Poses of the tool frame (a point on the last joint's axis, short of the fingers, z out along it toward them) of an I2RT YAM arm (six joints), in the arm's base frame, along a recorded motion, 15 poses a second.
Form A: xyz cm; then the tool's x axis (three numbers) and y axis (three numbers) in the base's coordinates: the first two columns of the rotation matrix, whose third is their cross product.
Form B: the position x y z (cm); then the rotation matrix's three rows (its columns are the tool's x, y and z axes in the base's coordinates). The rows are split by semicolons. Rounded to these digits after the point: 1 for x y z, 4 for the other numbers.
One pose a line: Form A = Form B
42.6, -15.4, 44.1, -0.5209, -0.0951, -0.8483, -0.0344, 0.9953, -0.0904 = 42.6, -15.4, 44.1; -0.5209, -0.0344, 0.8529; -0.0951, 0.9953, -0.0179; -0.8483, -0.0904, -0.5217
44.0, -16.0, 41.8, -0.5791, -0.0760, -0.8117, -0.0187, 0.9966, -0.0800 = 44.0, -16.0, 41.8; -0.5791, -0.0187, 0.8150; -0.0760, 0.9966, -0.0311; -0.8117, -0.0800, -0.5786
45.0, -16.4, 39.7, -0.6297, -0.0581, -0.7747, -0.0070, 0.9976, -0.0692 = 45.0, -16.4, 39.7; -0.6297, -0.0070, 0.7769; -0.0581, 0.9976, -0.0382; -0.7747, -0.0692, -0.6286
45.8, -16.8, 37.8, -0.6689, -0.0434, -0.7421, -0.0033, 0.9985, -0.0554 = 45.8, -16.8, 37.8; -0.6689, -0.0033, 0.7434; -0.0434, 0.9985, -0.0346; -0.7421, -0.0554, -0.6680
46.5, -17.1, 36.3, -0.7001, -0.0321, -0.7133, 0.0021, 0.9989, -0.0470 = 46.5, -17.1, 36.3; -0.7001, 0.0021, 0.7140; -0.0321, 0.9989, -0.0344; -0.7133, -0.0470, -0.6993
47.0, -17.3, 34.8, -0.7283, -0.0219, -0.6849, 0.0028, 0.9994, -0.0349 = 47.0, -17.3, 34.8; -0.7283, 0.0028, 0.6853; -0.0219, 0.9994, -0.0273; -0.6849, -0.0349, -0.7278
